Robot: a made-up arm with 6 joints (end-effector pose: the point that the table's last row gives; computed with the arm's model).
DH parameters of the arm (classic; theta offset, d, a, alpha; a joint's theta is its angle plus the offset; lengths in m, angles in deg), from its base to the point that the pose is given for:
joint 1: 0 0.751 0.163 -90
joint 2: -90 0 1.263 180
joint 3: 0 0 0.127 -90
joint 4: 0 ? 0 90
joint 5: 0 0 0 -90
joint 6: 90 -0.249 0 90
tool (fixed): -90 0 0 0
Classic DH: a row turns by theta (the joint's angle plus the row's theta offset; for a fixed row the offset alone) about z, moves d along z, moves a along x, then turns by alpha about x.
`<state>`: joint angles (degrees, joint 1 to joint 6).
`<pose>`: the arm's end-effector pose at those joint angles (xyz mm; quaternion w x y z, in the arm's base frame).
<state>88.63 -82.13 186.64 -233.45 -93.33 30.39</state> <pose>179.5 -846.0 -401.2 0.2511 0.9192 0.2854 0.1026</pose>
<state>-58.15 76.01 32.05 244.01 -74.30 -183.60</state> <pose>1533.1 -2059.5 250.6 0.9468 -0.3159 -0.0618 0.0018</pose>
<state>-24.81 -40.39 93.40 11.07 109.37 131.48</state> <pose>-1596.3 787.6 2368.9 0.4610 -0.3554 0.4159 0.6987</pose>
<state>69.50 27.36 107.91 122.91 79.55 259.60</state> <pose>149.2 986.0 3232.2 0.3946 -0.2348 -0.5367 0.7079</pose>
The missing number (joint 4, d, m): -1.334
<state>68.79 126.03 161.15 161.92 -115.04 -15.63</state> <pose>786.3 1832.6 994.2 0.6688 -0.1775 -0.1576 -0.7045</pose>
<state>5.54 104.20 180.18 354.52 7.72 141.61</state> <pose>1607.6 152.7 2013.7 0.3117 -0.6770 -0.2775 -0.6062</pose>
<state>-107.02 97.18 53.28 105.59 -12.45 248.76</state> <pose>-825.3 -2519.4 -398.5 0.4638 0.2770 0.1962 -0.8183</pose>
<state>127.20 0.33 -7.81 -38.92 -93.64 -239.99</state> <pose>-1010.6 1073.2 1761.7 0.4424 0.3268 0.2763 -0.7881</pose>
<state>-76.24 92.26 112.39 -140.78 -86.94 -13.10</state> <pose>766.4 -2468.6 1465.0 0.6203 0.6294 -0.1507 0.4431</pose>
